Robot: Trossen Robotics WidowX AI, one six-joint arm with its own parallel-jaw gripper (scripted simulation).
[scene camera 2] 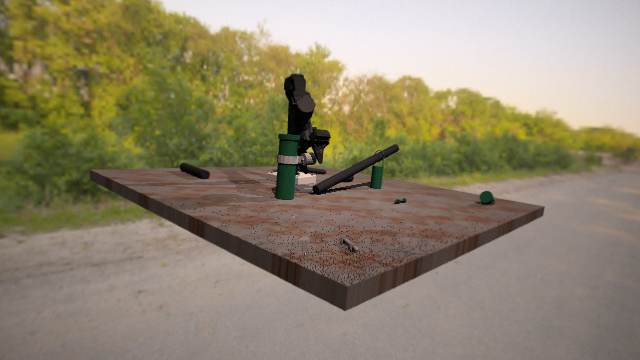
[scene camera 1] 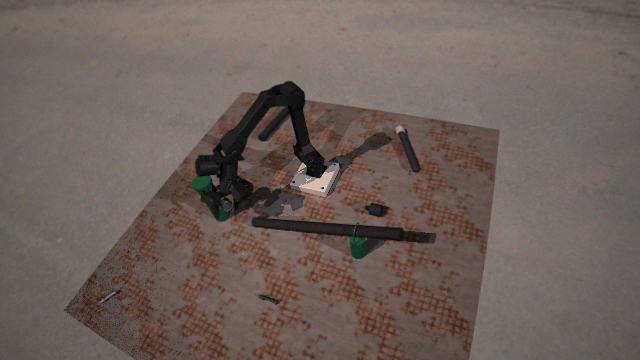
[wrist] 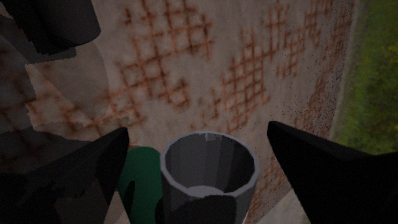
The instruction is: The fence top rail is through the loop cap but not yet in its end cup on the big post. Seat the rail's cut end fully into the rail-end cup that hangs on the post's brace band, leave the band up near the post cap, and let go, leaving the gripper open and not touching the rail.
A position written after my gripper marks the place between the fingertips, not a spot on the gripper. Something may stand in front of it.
Note:
My gripper (scene camera 1: 226,213) is open and holds nothing. I also see a dark top rail (scene camera 1: 289,225) and a big green post (scene camera 2: 285,185).
The dark top rail is seen too in scene camera 2 (scene camera 2: 345,174). My gripper shows as well in scene camera 2 (scene camera 2: 313,168) and in the wrist view (wrist: 199,131).

